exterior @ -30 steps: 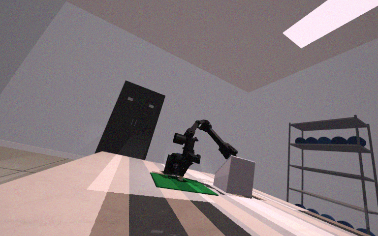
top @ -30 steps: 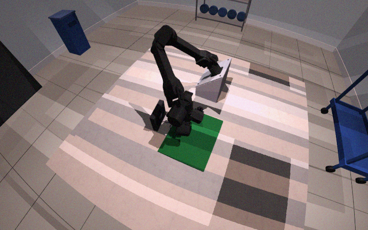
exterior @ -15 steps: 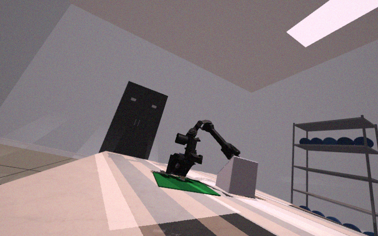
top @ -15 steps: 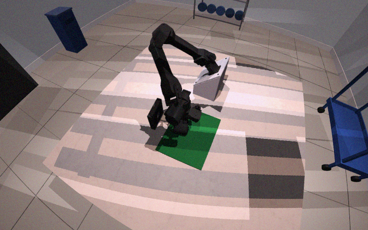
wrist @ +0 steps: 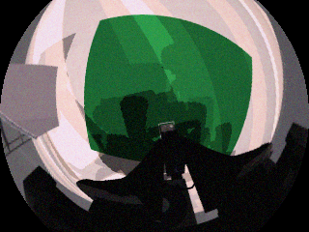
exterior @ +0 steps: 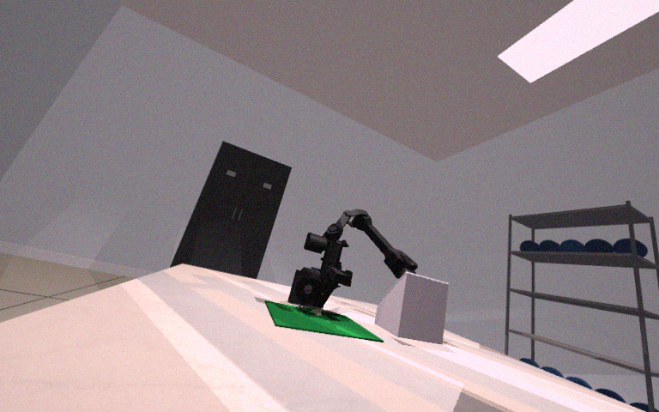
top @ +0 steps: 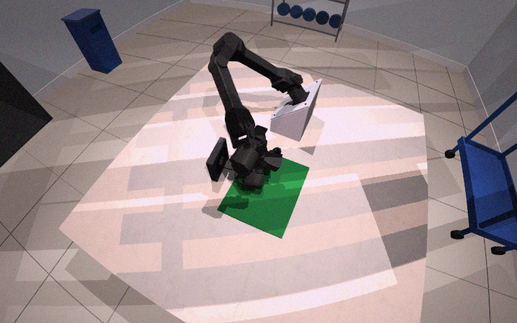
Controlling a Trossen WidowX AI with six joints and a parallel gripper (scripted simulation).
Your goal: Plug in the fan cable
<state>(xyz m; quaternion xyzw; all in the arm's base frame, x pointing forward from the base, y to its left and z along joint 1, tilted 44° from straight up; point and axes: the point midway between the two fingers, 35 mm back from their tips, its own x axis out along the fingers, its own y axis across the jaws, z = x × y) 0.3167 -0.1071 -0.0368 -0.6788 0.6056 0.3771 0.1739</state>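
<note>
The black plug lies 1 cm to the right of my gripper tip and 1 cm above it. Round my gripper tip: green board: 2 cm ahead, 5 cm to the left, 5 cm below; black fan: 1 cm ahead, 13 cm to the right, 2 cm above; four-pin fan header: 1 cm to the right, 4 cm below.
</note>
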